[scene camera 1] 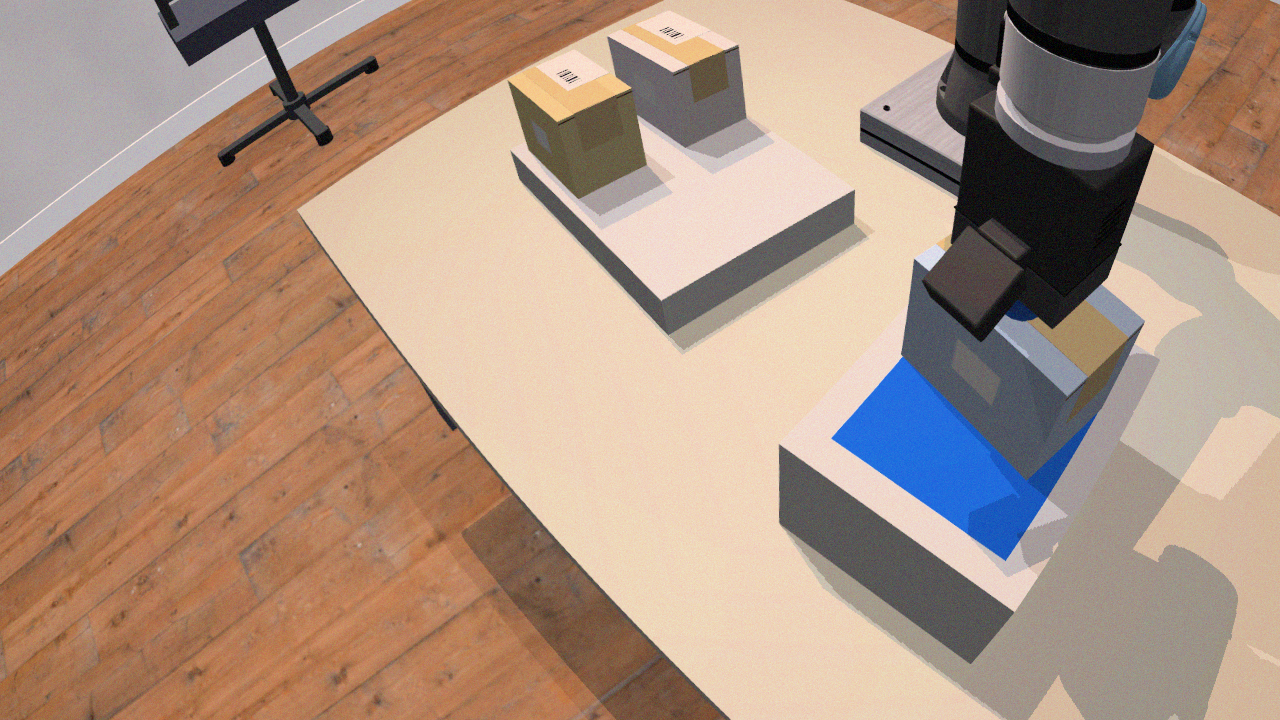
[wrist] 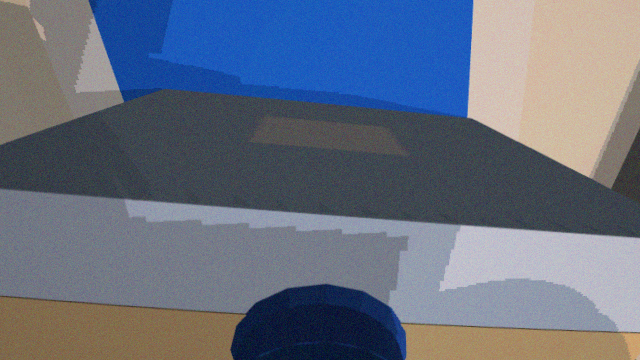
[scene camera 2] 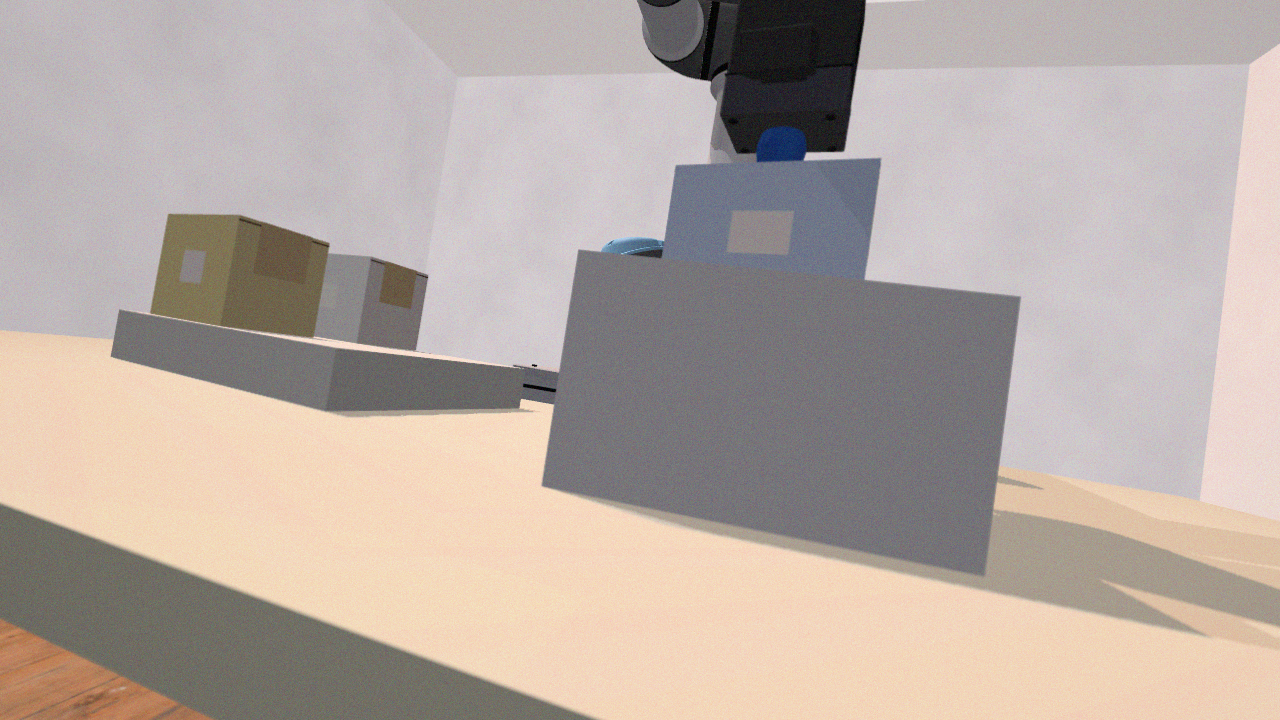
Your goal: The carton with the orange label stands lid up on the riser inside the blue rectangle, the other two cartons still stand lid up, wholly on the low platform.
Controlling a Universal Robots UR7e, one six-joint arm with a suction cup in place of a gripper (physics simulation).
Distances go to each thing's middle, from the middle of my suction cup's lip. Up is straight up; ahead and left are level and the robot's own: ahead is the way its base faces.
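The carton with orange label [scene camera 1: 1028, 389] is 6 cm lower than my suction cup and 2 cm behind it, and going by their middles, it's the nearest to my suction cup of the things named here. Then there's the riser [scene camera 2: 866, 415], which is 17 cm below my suction cup. The low platform [scene camera 1: 697, 225] sits 20 cm below my suction cup, 44 cm to the right of it and 1 cm behind it. Of the things named here, that platform is the farthest from my suction cup, again going by their middles.
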